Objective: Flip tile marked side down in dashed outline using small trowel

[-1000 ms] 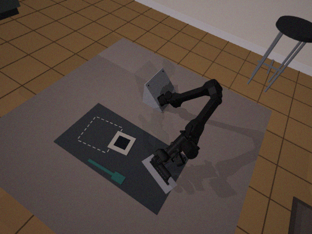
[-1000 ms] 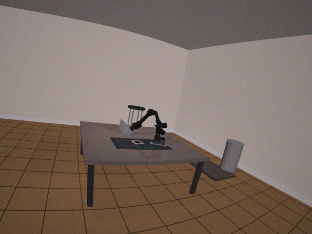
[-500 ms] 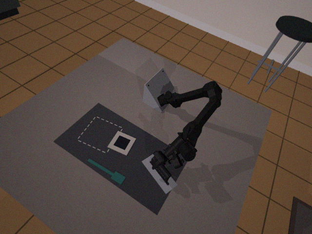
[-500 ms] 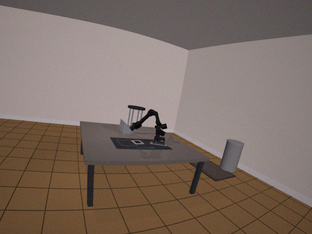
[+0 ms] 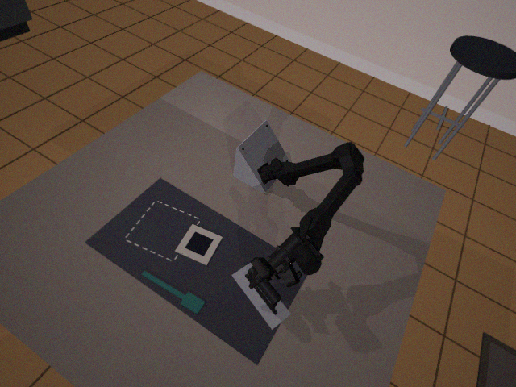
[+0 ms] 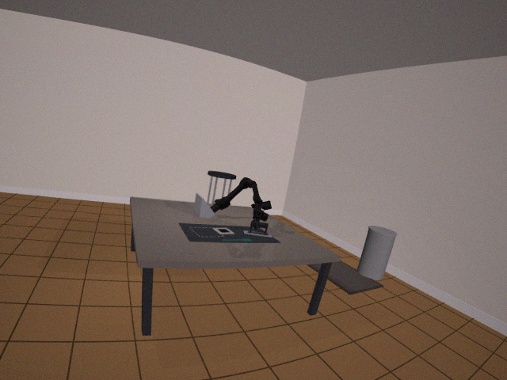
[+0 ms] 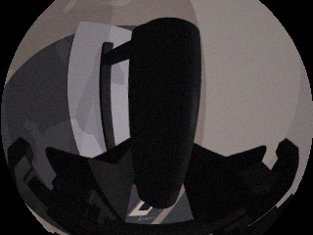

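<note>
My gripper tip is now 1 cm short of the dark mat, 20 cm to the left of it and 7 cm above it. Also, from my gripper tip: tile (1 cm behind, 23 cm to the right, 4 cm below); teal trowel (15 cm ahead, 16 cm to the right, 5 cm below).
</note>
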